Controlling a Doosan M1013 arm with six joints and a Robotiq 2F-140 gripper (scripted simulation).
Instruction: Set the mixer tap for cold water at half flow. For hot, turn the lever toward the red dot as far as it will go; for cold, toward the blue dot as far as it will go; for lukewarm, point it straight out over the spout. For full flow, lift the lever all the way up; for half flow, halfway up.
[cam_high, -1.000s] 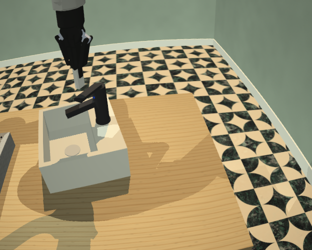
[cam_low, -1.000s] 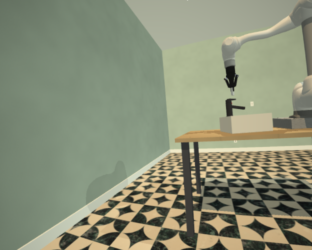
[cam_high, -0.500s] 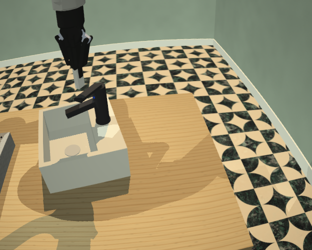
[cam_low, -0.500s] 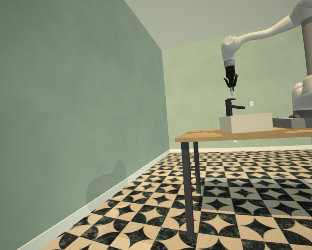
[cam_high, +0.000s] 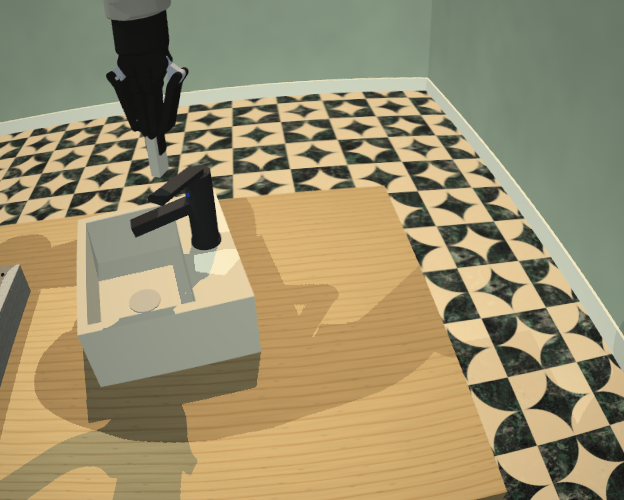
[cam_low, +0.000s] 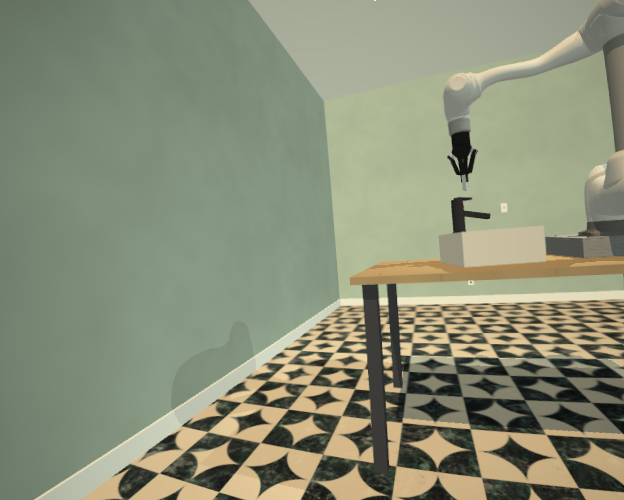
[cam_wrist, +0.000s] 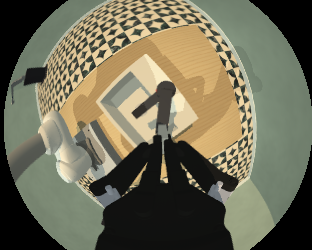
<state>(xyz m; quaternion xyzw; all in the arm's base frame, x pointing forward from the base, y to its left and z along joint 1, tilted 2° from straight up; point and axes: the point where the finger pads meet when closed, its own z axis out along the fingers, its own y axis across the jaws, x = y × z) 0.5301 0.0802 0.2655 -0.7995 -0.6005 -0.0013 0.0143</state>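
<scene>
My hand is 10 mm short of the lever, 30 mm to the right of it and 70 mm above it. The rest, counted from my hand: white basin 80 mm behind, 40 mm to the left, 310 mm below; then mixer tap 20 mm ahead, 50 mm to the left, 120 mm below.
</scene>
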